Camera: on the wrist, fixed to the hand. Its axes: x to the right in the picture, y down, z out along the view.
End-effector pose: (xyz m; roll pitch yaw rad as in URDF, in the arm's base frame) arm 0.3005 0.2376 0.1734 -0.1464 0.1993 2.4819
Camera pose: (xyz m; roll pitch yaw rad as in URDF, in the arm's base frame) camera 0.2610 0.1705 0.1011 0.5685 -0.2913 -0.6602
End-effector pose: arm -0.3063 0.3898 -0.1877 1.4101 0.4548 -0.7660
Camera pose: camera -0.2280 0.4170 -0.1213 -1.0331 -0.4545 2.4780
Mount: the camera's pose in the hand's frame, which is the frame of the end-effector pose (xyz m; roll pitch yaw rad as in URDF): 0.0046 0.0870 -0.0608 0.4214 -0.0911 -3.1286
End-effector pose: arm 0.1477 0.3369 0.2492 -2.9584 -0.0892 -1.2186
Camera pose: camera 0.0572 0.3029 0.2934 -2.9067 0.1764 1.8932
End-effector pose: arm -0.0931 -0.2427 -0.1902 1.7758 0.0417 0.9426
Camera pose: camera -0.1218 -0.2111 -0.0929 -1.3561 -0.0104 -2.1124
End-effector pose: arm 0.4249 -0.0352 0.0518 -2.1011 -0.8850 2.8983
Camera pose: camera 0.4120 0.0674 0.0273 2.4134 0.9152 -0.3832
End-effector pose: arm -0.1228 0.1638 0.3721 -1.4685 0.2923 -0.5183
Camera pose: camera -0.1678 0.1300 0.2820 1.9185 -0.3133 2.5294
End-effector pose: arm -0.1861 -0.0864 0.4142 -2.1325 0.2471 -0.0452
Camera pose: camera -0.1961 -0.1838 0.3731 2.5739 -0.2087 3.0105
